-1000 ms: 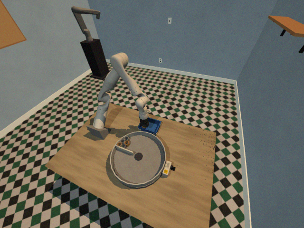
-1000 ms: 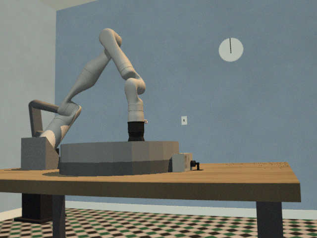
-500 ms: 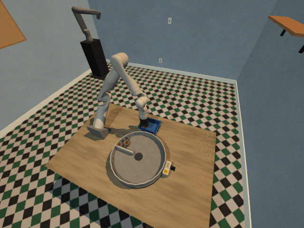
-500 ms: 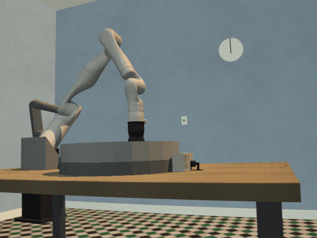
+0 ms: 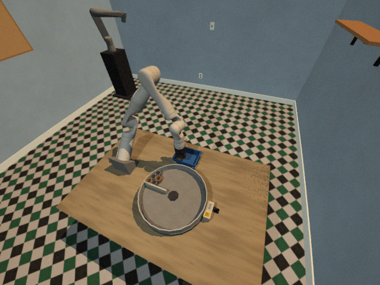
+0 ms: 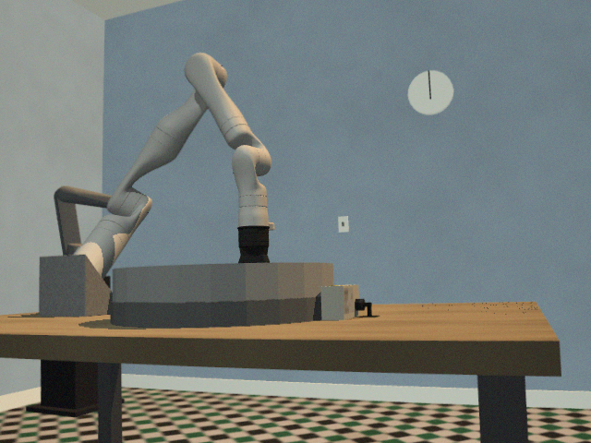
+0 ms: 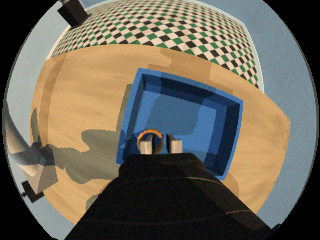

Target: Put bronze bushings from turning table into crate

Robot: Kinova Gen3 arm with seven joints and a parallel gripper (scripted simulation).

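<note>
Right now the blue crate is 30 mm to the left of my hand, 30 mm ahead of it and 20 mm below it. From my hand the other things lie so: grey turning table (300 mm to the right, 100 mm ahead, 10 mm above).
</note>
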